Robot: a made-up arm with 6 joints.
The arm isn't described. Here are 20 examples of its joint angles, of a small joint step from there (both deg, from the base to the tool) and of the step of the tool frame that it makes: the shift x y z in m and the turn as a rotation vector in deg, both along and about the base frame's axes.
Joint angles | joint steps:
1: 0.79 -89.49 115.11 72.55 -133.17 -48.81 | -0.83 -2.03 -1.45 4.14 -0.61 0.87
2: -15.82 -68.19 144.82 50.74 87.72 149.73 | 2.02 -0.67 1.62 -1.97 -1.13 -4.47
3: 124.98 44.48 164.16 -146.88 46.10 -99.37 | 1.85 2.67 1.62 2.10 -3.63 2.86
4: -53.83 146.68 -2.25 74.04 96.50 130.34 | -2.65 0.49 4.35 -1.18 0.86 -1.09
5: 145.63 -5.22 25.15 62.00 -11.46 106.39 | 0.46 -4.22 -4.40 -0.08 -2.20 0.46
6: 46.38 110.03 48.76 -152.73 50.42 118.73 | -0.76 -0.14 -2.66 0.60 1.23 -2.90
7: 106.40 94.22 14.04 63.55 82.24 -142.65 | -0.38 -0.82 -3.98 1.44 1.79 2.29
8: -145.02 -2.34 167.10 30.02 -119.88 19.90 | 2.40 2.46 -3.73 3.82 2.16 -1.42
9: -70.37 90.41 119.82 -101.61 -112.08 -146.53 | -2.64 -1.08 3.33 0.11 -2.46 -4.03
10: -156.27 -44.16 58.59 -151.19 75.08 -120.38 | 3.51 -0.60 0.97 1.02 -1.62 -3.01
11: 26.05 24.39 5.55 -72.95 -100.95 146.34 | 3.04 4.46 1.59 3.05 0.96 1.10
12: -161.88 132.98 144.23 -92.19 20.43 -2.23 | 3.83 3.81 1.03 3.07 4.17 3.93
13: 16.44 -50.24 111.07 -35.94 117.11 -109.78 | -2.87 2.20 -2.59 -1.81 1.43 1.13
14: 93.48 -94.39 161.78 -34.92 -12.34 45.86 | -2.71 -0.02 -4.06 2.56 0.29 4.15
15: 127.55 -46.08 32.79 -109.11 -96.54 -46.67 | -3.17 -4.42 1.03 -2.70 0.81 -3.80
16: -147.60 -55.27 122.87 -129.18 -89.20 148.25 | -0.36 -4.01 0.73 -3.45 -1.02 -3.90
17: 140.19 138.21 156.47 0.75 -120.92 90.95 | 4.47 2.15 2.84 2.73 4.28 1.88
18: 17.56 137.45 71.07 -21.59 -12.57 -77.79 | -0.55 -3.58 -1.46 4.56 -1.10 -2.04
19: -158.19 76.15 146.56 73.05 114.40 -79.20 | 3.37 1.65 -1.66 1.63 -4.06 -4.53
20: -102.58 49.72 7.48 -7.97 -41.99 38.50 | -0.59 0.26 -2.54 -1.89 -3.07 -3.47
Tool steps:
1: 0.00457 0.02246 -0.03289 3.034 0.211 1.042
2: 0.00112 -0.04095 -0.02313 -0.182 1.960 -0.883
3: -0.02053 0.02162 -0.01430 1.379 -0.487 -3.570
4: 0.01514 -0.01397 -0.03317 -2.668 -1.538 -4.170
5: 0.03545 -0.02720 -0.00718 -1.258 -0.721 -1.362
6: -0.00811 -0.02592 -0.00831 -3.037 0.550 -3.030
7: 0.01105 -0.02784 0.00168 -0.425 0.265 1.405
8: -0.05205 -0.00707 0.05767 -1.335 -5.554 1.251
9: -0.05769 -0.00468 0.05605 -2.185 2.545 -0.850
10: 0.00980 0.03859 -0.00342 -3.458 3.228 3.716
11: 0.00644 0.04349 -0.04880 -3.256 0.035 3.496
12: 0.05299 -0.05130 -0.05803 7.015 -2.048 -1.415
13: 0.02502 0.06023 0.06119 -2.629 3.689 -0.481
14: -0.03835 -0.04308 0.01750 -3.392 2.230 3.501
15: 0.03687 -0.08291 -0.01620 1.446 0.776 -0.820
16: 0.03003 0.00740 -0.09364 1.599 3.912 -3.715
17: -0.03414 -0.06657 -0.00421 4.819 2.484 5.596
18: 0.05646 0.00897 0.03760 -0.814 -1.226 1.757
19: -0.01134 -0.05875 -0.02362 2.150 -8.290 -0.754
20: -0.00227 0.02467 -0.02475 5.625 -3.222 -4.996
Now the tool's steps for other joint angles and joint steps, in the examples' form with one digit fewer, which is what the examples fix.
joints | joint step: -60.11 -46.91 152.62 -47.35 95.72 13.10 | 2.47 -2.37 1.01 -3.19 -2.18 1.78
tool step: -0.0416 -0.0126 -0.0512 -2.04 2.20 0.82
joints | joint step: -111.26 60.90 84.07 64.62 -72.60 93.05 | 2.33 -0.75 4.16 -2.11 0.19 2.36
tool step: 0.0472 0.0101 0.0507 -3.06 0.31 3.99
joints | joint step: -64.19 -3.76 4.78 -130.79 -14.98 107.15 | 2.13 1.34 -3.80 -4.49 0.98 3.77
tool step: 0.0281 0.0041 -0.0498 5.01 1.44 0.86
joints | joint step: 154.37 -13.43 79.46 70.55 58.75 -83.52 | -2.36 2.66 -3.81 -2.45 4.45 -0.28
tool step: -0.0853 0.0409 0.0111 1.47 -6.48 0.25
